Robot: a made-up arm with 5 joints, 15 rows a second.
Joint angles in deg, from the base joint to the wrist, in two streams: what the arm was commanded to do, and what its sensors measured. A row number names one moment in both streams.
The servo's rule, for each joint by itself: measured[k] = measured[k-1] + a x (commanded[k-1-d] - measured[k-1]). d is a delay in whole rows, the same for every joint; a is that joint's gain. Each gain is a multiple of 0.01, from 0.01 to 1. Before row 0 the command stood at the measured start. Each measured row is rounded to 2 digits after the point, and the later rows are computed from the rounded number. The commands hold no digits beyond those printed.
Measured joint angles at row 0:
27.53 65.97 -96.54 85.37 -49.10
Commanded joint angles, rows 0 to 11:
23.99 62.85 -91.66 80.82 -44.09
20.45 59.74 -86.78 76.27 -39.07
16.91 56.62 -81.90 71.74 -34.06
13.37 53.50 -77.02 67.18 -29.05
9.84 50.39 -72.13 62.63 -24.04
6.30 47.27 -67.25 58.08 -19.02
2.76 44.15 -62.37 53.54 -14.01
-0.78 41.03 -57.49 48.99 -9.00
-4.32 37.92 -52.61 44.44 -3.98
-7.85 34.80 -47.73 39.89 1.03
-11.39 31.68 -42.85 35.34 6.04
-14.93 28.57 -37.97 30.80 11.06
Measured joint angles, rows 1 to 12:
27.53 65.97 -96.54 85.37 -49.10
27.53 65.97 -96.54 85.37 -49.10
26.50 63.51 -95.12 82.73 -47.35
24.75 60.53 -92.70 78.98 -44.45
22.48 57.44 -89.57 74.78 -40.81
19.84 54.33 -85.93 70.37 -36.69
16.94 51.22 -81.93 65.88 -32.26
13.85 48.10 -77.67 61.36 -27.63
10.63 44.98 -73.23 56.82 -22.86
7.32 41.86 -68.67 52.28 -18.01
3.94 38.75 -64.01 47.73 -13.10
0.52 35.63 -59.29 43.18 -8.15
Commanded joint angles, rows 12 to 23:
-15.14 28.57 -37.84 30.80 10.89
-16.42 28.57 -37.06 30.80 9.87
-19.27 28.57 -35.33 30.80 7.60
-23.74 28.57 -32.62 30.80 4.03
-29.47 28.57 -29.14 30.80 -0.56
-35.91 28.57 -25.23 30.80 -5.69
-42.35 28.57 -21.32 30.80 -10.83
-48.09 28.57 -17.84 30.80 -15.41
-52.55 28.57 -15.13 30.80 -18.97
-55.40 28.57 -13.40 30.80 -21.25
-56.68 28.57 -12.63 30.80 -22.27
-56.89 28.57 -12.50 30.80 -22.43
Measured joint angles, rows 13 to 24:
-2.93 32.51 -54.52 38.63 -3.18
-6.41 29.40 -49.72 34.09 1.80
-8.94 28.74 -46.27 32.18 4.98
-11.11 28.61 -43.60 31.38 6.69
-13.48 28.58 -41.20 31.04 7.01
-16.46 28.57 -38.71 30.90 5.97
-20.23 28.57 -35.93 30.84 3.68
-24.78 28.57 -32.83 30.82 0.40
-29.88 28.57 -29.49 30.81 -3.53
-35.16 28.57 -26.11 30.80 -7.69
-40.20 28.57 -22.93 30.80 -11.64
-44.61 28.57 -20.17 30.80 -15.00

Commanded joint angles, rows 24 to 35:
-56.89 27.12 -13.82 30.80 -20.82
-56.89 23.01 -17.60 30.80 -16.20
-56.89 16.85 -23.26 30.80 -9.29
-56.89 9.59 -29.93 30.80 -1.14
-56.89 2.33 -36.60 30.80 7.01
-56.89 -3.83 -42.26 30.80 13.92
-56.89 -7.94 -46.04 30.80 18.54
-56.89 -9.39 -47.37 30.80 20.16
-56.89 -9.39 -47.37 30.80 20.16
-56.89 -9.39 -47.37 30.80 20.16
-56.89 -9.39 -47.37 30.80 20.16
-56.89 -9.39 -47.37 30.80 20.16
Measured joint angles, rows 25 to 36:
-48.11 28.57 -17.98 30.80 -17.54
-50.66 28.57 -16.39 30.80 -19.25
-52.47 27.42 -15.64 30.80 -19.80
-53.75 23.94 -16.21 30.80 -18.54
-54.66 18.34 -18.25 30.80 -15.30
-55.31 11.43 -21.64 30.80 -10.34
-55.77 4.24 -25.98 30.80 -4.27
-56.09 -2.14 -30.70 30.80 2.10
-56.32 -6.72 -35.15 30.80 7.85
-56.49 -8.83 -38.69 30.80 12.16
-56.61 -9.27 -41.21 30.80 14.96
-56.69 -9.36 -43.00 30.80 16.78

